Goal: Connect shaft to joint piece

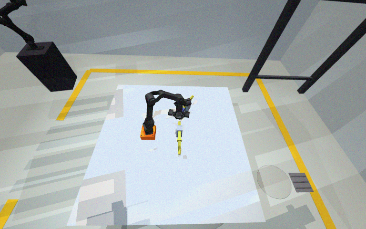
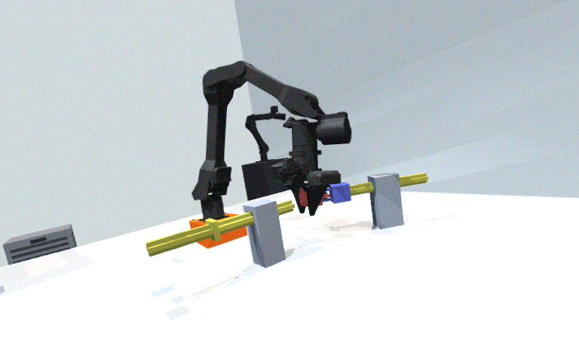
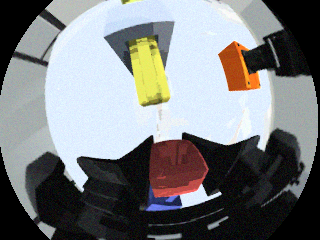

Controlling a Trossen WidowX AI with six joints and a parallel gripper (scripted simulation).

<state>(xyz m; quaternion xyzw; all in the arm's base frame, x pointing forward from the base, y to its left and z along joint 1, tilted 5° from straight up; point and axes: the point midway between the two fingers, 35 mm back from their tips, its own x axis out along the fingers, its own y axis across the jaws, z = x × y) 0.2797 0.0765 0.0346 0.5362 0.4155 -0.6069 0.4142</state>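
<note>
The red square joint piece is 1 cm ahead of my gripper tip, 2 cm to the left of it and 4 cm above it.
</note>
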